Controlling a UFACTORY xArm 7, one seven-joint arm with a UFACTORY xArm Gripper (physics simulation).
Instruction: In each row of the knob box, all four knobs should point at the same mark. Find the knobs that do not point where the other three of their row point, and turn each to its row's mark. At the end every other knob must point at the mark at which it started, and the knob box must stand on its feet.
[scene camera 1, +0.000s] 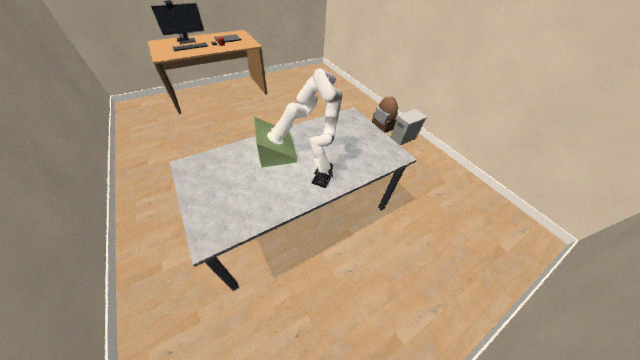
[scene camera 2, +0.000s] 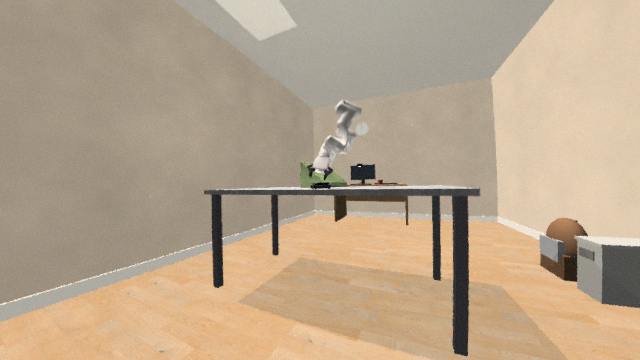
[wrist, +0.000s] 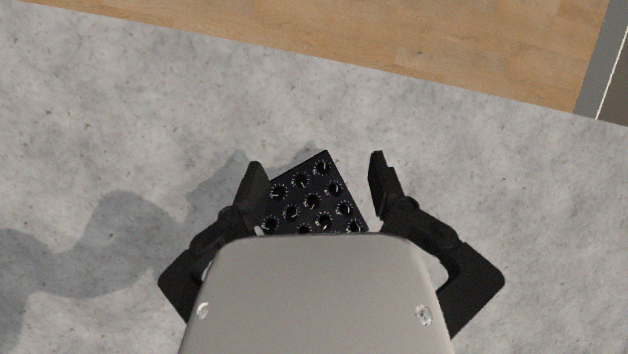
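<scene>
The black knob box lies on the grey table, turned at an angle in the wrist view. Its face with black knobs and white mark rings is toward the wrist camera. The top corner knob, the knob beside it and the knob near the left finger show white pointer lines, too small to read surely. My gripper is open and empty above the box. The gripper housing hides the box's near part, and the left finger covers its left edge.
The green wedge-shaped base carries the arm on the table. The table's edge and the wooden floor show beyond the box in the wrist view. A desk with a monitor stands in the background.
</scene>
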